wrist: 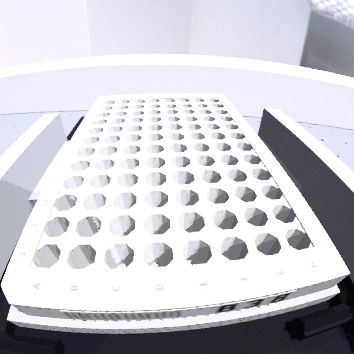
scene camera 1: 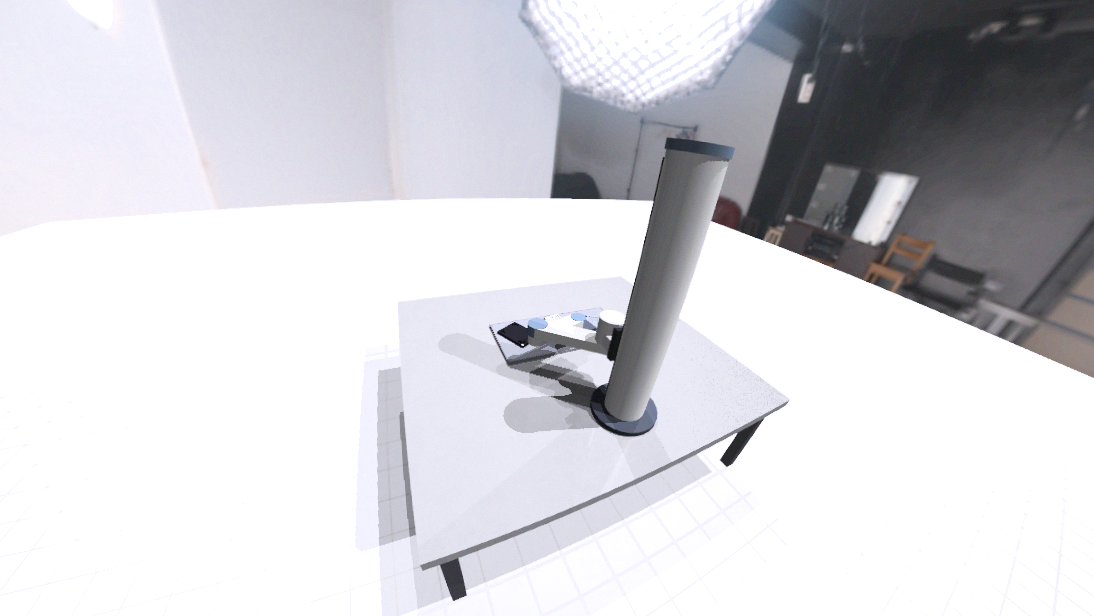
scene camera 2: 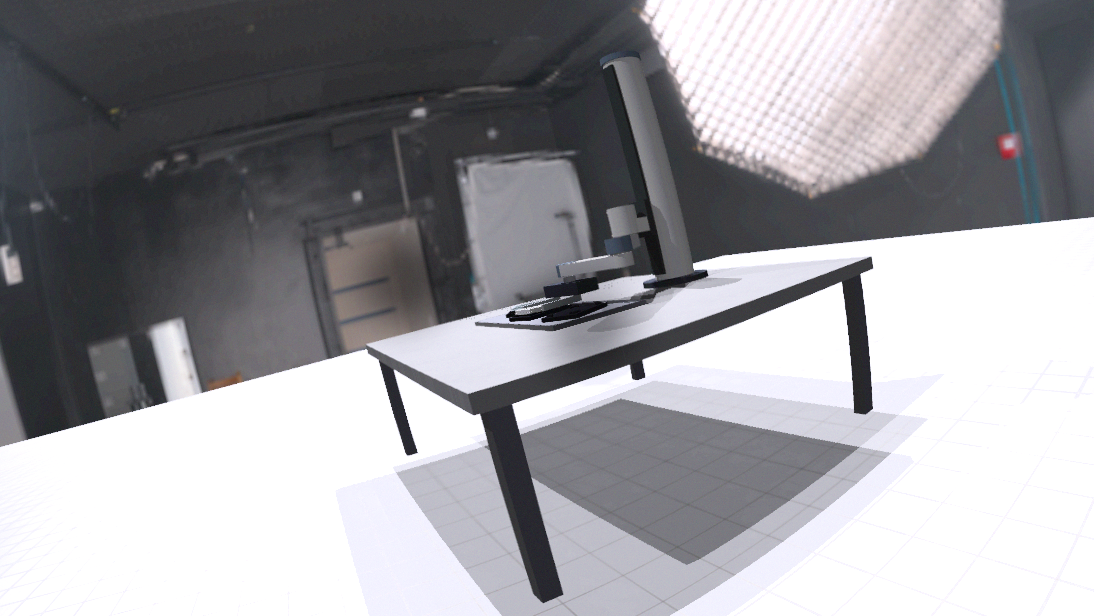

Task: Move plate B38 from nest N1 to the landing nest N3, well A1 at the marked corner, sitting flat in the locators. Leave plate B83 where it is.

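Note:
Plate B38 (wrist: 157,190) is a white 96-well plate in the wrist view, with its B38 label and bar code on the near face and column A at the left. My gripper (wrist: 163,124) is shut on it, one finger along each long side. The front face looks narrow, and the plate may be slightly pitched in the grip. A black nest (wrist: 200,340) shows directly under its near edge; whether the plate lies flat in the locators is hidden. In scene camera 2, a white plate (scene camera 2: 528,309) is low at a black nest. Plate B83 and the marked corner cannot be made out.
Another black nest (scene camera 1: 514,334) shows at the left end of the grey base board (scene camera 1: 506,356). The arm's column (scene camera 1: 666,290) (scene camera 2: 654,168) stands on the table (scene camera 1: 474,489) (scene camera 2: 459,359). The arm link (scene camera 1: 570,334) covers part of the board in scene camera 1.

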